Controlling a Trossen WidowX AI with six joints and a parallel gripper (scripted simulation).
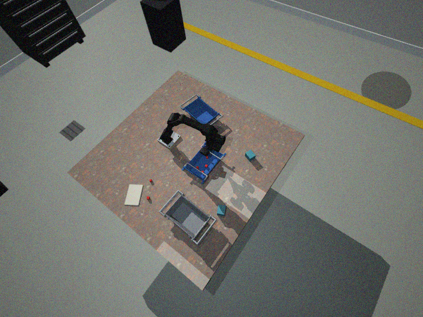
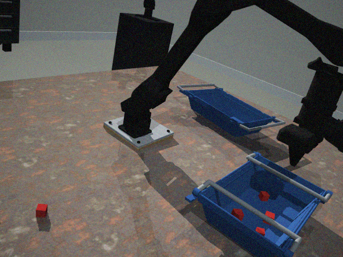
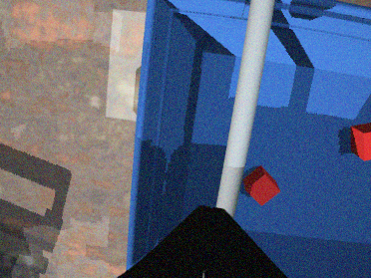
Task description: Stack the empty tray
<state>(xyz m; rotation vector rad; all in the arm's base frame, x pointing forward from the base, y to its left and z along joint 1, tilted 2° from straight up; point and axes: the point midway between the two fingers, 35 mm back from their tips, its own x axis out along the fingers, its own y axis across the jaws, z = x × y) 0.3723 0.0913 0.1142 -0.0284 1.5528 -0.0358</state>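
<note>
My gripper tip is 300 mm past the blue tray, 260 mm to the right of it and 50 mm above it. The rest, counted from my gripper tip: white slab (280 mm behind, 560 mm to the right, 90 mm below).
</note>
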